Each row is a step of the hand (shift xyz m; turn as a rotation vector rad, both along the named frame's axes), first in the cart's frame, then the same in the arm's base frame.
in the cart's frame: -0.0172 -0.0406 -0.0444 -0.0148 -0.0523 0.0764
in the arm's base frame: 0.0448 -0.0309 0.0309 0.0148 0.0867 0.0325
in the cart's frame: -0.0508 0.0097 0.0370 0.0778 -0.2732 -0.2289
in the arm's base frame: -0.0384 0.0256 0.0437 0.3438 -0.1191 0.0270
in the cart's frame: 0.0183 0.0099 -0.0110 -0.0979 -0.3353 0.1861
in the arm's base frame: 0.0013 -0.0113 -0.0206 0.1972 0.2697 0.2122
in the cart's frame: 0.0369 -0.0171 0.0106 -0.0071 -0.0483 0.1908
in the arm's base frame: 0.0240 0.0199 -0.0282 -0.0249 0.1939 0.0236
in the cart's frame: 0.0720 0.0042 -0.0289 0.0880 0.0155 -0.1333
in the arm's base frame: 0.0307 -0.0198 -0.0686 0.0618 -0.1197 -0.0873
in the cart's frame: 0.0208 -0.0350 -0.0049 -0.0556 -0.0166 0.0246
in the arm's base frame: 0.0394 0.0090 -0.0067 -0.0128 0.0217 0.0578
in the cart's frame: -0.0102 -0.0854 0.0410 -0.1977 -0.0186 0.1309
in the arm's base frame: 0.0574 0.0645 0.0403 -0.0957 0.1052 0.1907
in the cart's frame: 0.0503 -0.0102 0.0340 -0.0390 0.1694 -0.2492
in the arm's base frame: 0.0146 0.0413 -0.0433 -0.0771 -0.2929 -0.0243
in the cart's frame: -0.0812 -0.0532 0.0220 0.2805 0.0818 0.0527
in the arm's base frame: 0.0114 0.0278 0.0949 0.0062 0.0574 -0.2912
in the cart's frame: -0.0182 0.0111 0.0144 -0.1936 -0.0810 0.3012
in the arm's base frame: -0.0208 0.0078 0.0129 -0.0975 0.2856 0.2090
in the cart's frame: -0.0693 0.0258 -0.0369 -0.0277 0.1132 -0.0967
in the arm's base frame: -0.0337 -0.0513 0.0554 -0.0758 -0.1303 -0.0149
